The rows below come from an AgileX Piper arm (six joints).
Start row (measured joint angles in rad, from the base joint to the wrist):
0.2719, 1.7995, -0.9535, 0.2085, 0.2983, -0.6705
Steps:
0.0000, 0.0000, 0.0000, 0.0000, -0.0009, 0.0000
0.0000, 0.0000, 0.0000, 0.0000, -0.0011, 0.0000
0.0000, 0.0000, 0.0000, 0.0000, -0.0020, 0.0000
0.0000, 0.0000, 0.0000, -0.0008, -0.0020, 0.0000
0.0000, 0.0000, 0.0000, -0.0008, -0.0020, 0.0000
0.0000, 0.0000, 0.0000, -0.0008, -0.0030, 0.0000
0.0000, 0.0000, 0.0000, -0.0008, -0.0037, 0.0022
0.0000, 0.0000, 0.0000, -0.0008, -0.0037, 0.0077
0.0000, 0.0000, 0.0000, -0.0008, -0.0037, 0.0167
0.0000, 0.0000, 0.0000, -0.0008, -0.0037, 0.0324
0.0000, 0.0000, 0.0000, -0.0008, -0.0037, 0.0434
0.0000, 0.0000, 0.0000, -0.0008, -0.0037, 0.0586
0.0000, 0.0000, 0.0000, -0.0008, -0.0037, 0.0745
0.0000, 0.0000, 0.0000, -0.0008, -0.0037, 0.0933
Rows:
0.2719, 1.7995, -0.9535, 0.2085, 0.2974, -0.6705
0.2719, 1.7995, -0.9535, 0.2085, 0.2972, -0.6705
0.2719, 1.7995, -0.9535, 0.2085, 0.2963, -0.6705
0.2719, 1.7995, -0.9535, 0.2077, 0.2963, -0.6705
0.2719, 1.7995, -0.9535, 0.2077, 0.2963, -0.6705
0.2719, 1.7995, -0.9535, 0.2077, 0.2953, -0.6705
0.2719, 1.7995, -0.9535, 0.2077, 0.2946, -0.6683
0.2719, 1.7995, -0.9535, 0.2077, 0.2946, -0.6628
0.2719, 1.7995, -0.9535, 0.2077, 0.2946, -0.6538
0.2719, 1.7995, -0.9535, 0.2077, 0.2946, -0.6381
0.2719, 1.7995, -0.9535, 0.2077, 0.2946, -0.6271
0.2719, 1.7995, -0.9535, 0.2077, 0.2946, -0.6119
0.2719, 1.7995, -0.9535, 0.2077, 0.2946, -0.5960
0.2719, 1.7995, -0.9535, 0.2077, 0.2946, -0.5772

